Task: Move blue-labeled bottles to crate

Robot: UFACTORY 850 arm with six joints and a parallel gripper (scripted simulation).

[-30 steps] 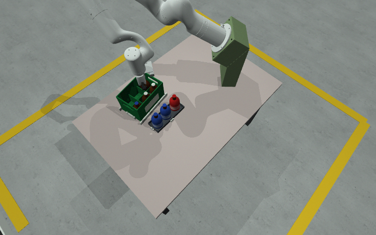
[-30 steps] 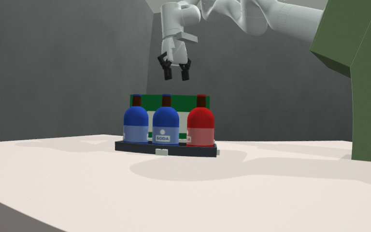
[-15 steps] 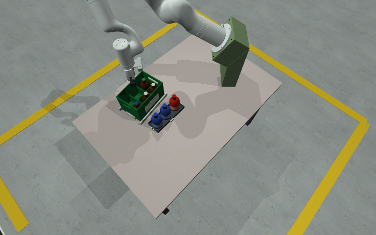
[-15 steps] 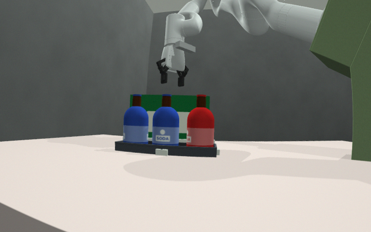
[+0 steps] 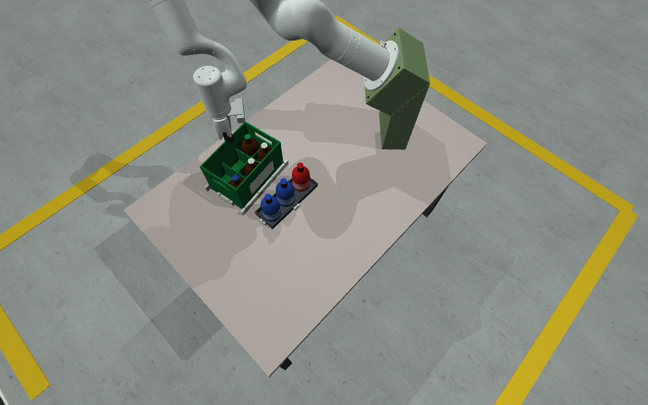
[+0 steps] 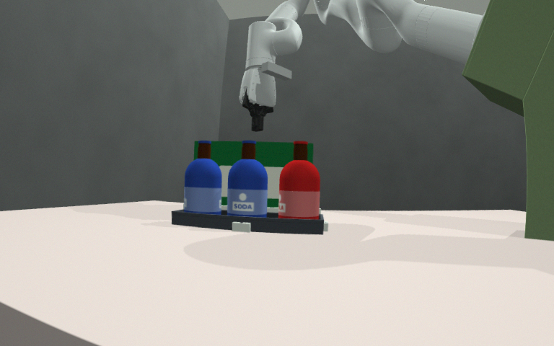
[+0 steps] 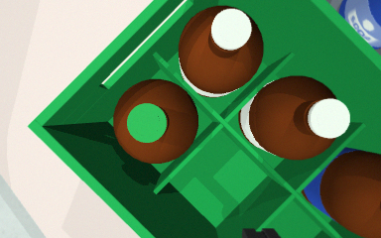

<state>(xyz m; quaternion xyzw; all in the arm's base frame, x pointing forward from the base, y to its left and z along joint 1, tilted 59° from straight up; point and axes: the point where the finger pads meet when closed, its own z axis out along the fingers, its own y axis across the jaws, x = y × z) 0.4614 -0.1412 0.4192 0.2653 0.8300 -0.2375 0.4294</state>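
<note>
The red-labeled bottle lies 6 cm behind my hand, 27 cm to the left of it and 16 cm below it. Round my hand: dark tray: 3 cm ahead, 25 cm to the left, 23 cm below; then green crate: 1 cm ahead, 4 cm to the left, 16 cm below; then brown-necked bottle: 10 cm ahead, 8 cm to the left, 16 cm below.
</note>
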